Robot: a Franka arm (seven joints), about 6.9 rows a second.
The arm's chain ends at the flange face. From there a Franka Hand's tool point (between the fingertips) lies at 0.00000 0.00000 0.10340 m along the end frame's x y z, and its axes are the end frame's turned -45 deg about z.
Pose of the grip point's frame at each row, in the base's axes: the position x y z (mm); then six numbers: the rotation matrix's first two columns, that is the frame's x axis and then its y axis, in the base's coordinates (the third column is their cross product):
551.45 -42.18 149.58 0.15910 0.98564 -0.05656 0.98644 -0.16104 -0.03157
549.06 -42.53 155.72 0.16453 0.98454 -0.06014 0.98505 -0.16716 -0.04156
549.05 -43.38 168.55 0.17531 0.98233 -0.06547 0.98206 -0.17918 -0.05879
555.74 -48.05 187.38 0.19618 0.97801 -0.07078 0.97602 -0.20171 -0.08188
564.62 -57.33 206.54 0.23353 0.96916 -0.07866 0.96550 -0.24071 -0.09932
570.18 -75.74 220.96 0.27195 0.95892 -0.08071 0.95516 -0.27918 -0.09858
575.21 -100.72 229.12 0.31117 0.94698 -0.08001 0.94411 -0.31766 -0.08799
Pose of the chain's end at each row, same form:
555.61 -36.93 252.76 0.81002 0.58308 -0.06232 0.58502 -0.81083 0.01767
554.33 -37.11 258.84 0.81288 0.57797 -0.07191 0.58020 -0.81437 0.01314
556.23 -37.80 271.55 0.81838 0.56791 -0.08787 0.57046 -0.82131 0.00472
565.50 -42.57 290.17 0.82887 0.54893 -0.10795 0.55143 -0.83419 -0.00785
576.53 -51.88 309.11 0.84784 0.51509 -0.12585 0.51758 -0.85551 -0.01461
582.28 -70.54 323.52 0.86770 0.48065 -0.12678 0.48310 -0.87547 -0.01264
586.45 -95.74 331.79 0.88762 0.44500 -0.11879 0.44756 -0.89424 -0.00564

